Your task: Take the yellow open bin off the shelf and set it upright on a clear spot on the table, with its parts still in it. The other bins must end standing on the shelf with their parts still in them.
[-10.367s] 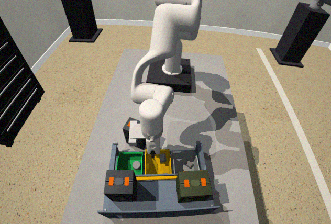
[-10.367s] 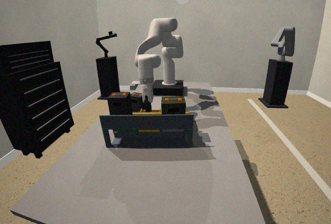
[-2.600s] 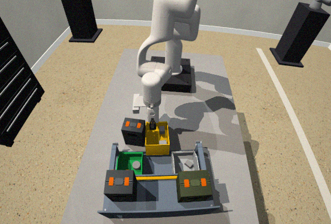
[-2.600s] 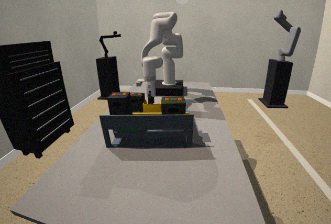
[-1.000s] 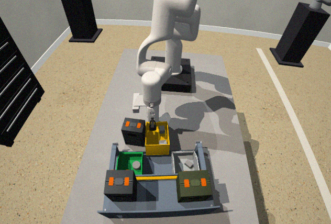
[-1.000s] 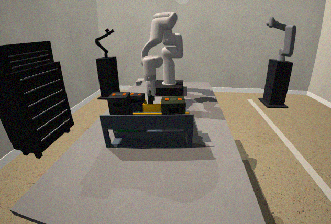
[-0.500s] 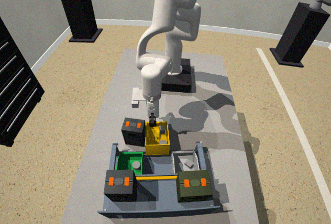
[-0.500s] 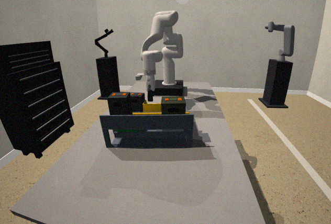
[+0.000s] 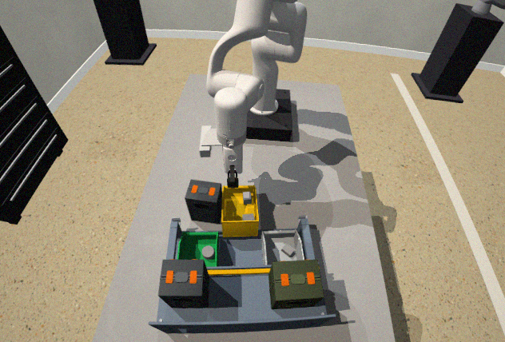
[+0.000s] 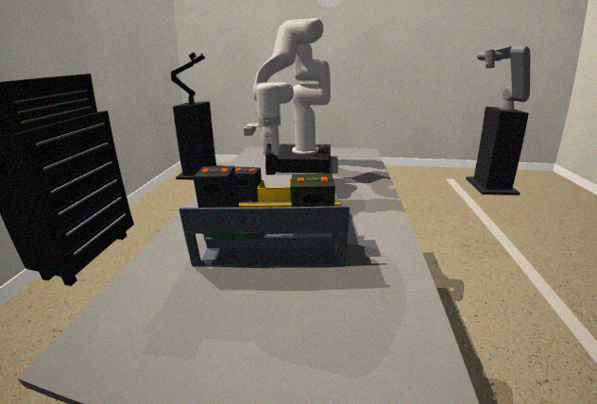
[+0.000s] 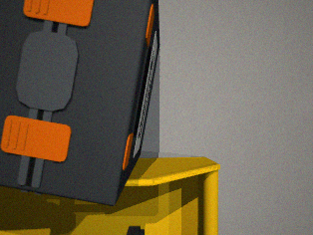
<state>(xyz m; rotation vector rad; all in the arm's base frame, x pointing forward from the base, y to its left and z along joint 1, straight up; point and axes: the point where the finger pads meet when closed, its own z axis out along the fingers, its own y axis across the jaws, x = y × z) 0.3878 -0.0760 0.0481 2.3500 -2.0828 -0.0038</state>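
Now: hand 80 mm short of the yellow open bin, 60 mm above it and 30 mm to the right of it. Round my hand: green bin 250 mm ahead, 70 mm below, 60 mm to the right; then grey shelf 270 mm ahead, 50 mm to the left, 40 mm below; then grey bin 230 mm ahead, 160 mm to the left, 70 mm below.
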